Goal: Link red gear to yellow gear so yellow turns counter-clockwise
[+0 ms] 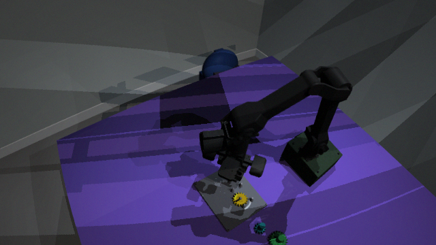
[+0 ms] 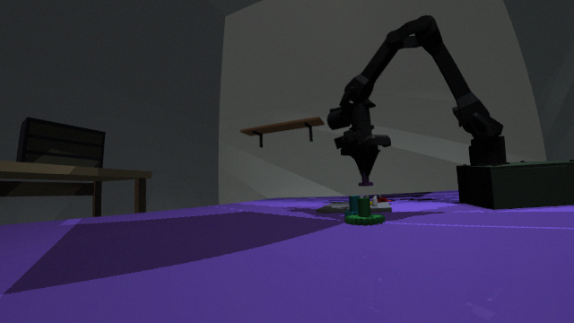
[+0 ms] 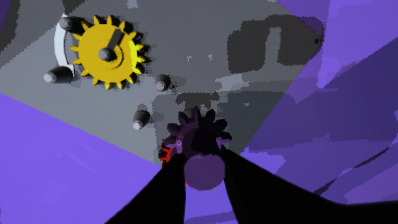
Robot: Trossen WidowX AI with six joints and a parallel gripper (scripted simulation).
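Right now the red gear is 3 cm behind my gripper tip, 2 cm to the right of it and 7 cm below it. The rest, counted from my gripper tip: teal gear 2 cm behind, 20 cm to the left, 7 cm below; dark purple gear 1 cm below; white arrow 3 cm behind, 10 cm to the left, 8 cm below.
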